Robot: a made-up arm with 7 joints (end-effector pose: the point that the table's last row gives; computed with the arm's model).
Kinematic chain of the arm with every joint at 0, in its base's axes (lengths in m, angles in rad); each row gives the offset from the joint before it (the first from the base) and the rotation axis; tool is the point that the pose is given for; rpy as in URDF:
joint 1: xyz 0 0 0.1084 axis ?
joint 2: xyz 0 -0.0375 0.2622 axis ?
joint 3: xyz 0 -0.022 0.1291 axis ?
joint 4: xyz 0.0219 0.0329 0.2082 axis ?
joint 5: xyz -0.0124 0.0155 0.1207 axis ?
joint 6: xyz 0 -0.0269 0.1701 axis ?
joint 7: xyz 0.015 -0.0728 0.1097 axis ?
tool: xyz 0 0 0 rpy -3.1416 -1.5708 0
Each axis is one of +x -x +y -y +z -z.
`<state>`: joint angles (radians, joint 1 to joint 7).
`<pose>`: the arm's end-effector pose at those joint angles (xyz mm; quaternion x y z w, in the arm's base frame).
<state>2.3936 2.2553 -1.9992 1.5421 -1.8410 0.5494 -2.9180</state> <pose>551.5 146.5 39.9 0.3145 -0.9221 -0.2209 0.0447</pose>
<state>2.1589 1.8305 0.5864 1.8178 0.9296 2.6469 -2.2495</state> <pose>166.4 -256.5 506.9 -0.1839 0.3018 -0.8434 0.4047</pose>
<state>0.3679 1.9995 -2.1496 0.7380 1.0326 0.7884 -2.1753</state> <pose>-316.1 -424.2 -73.2 0.3913 -0.6002 0.6082 0.3417</pose>
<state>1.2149 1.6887 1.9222 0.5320 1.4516 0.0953 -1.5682</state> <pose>-410.9 -506.5 154.4 -0.8948 0.4325 -0.0953 0.0562</pose>
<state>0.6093 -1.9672 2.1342 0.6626 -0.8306 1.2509 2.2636</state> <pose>559.6 395.9 197.4 -0.3235 0.6482 0.5836 0.3668</pose>
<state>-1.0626 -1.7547 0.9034 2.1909 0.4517 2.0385 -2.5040</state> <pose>177.8 -123.0 97.7 -0.7930 -0.4718 -0.3483 0.1649</pose>
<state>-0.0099 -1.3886 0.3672 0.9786 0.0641 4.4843 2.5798</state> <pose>441.4 -3.1 165.4 0.2601 -0.1961 -0.3087 0.8936</pose>
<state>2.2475 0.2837 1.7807 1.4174 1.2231 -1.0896 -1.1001</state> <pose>-53.7 -369.5 579.7 -0.7963 0.2012 -0.4150 0.3915</pose>
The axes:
joint 1: +z
joint 2: -y
joint 3: +z
joint 4: +y
joint 5: +z
joint 6: -y
joint 7: +x

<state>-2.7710 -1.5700 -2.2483 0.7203 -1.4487 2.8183 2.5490</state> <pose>-578.5 -53.6 342.5 0.1537 -0.8969 -0.3346 0.2450</pose>
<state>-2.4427 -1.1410 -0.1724 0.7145 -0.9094 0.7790 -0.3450</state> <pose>-582.3 -424.2 507.4 0.6021 -0.6299 -0.4130 0.2648</pose>
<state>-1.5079 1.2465 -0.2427 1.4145 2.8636 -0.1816 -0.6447</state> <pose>-24.9 255.5 915.9 -0.3417 -0.5983 -0.7050 0.1682</pose>
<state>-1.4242 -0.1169 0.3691 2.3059 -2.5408 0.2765 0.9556</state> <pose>239.8 -260.9 447.2 0.5913 0.0180 -0.1129 0.7983</pose>
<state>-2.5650 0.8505 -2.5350 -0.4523 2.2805 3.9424 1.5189</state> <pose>167.4 307.5 821.1 0.6144 0.7785 0.1174 0.0516</pose>
